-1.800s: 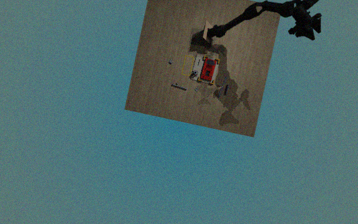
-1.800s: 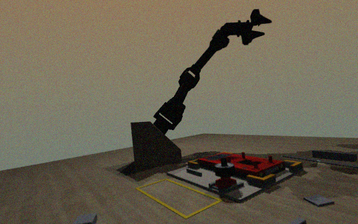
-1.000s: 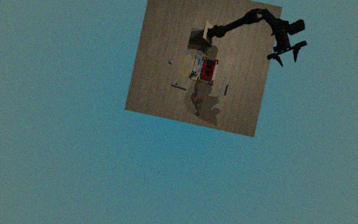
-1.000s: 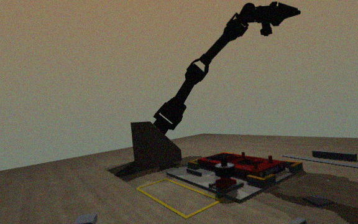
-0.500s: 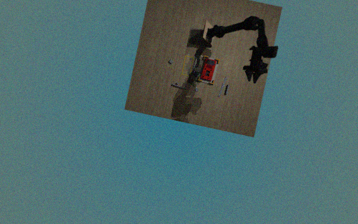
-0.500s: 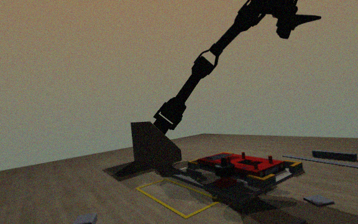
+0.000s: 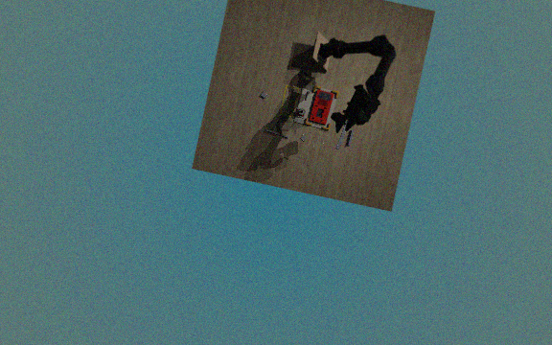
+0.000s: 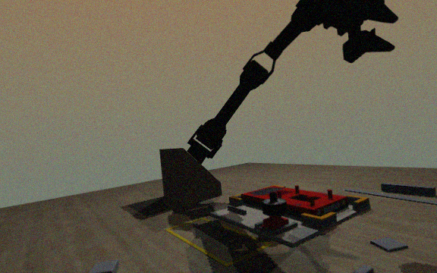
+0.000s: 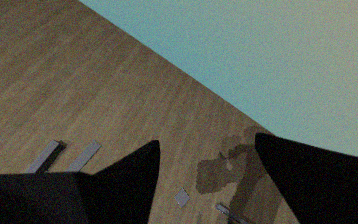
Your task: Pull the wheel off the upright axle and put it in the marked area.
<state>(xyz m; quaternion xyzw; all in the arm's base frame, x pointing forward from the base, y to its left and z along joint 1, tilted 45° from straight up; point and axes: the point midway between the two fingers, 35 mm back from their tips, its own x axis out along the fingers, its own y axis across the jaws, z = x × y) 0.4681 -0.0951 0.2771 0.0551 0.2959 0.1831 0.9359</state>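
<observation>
My gripper tip is 27 cm above the wheel, 19 cm to the left of it and 15 cm past it. Round my gripper tip: long grey strip 31 cm below, 10 cm to the left, 6 cm behind; then small grey tile 31 cm below, 15 cm to the right, 1 cm ahead.
</observation>
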